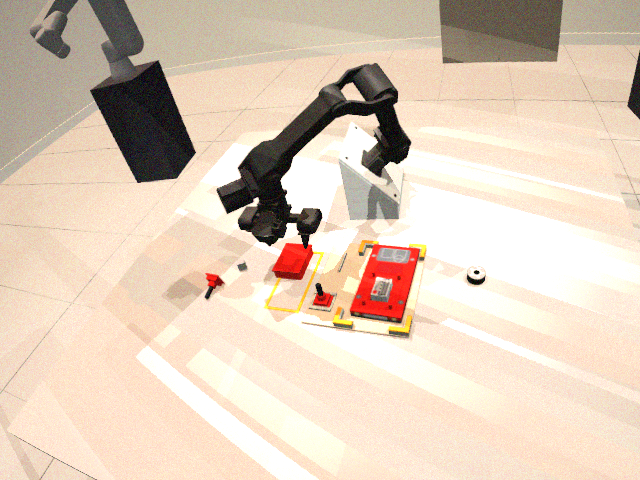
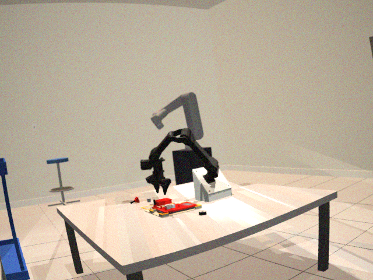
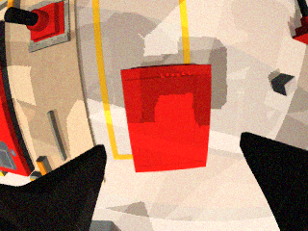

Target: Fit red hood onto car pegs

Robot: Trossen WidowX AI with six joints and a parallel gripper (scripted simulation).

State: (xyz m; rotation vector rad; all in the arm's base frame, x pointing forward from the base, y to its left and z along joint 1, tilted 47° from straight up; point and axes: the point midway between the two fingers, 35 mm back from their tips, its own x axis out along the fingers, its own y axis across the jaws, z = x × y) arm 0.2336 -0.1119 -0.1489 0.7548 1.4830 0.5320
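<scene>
Now: the red hood 5 cm below my gripper tip. The rest, counted from my gripper tip: black-and-white wheel: 42 cm to the left, 5 cm below, 5 cm ahead; then grey engine block: 23 cm to the left, 11 cm ahead, 4 cm below.
</scene>
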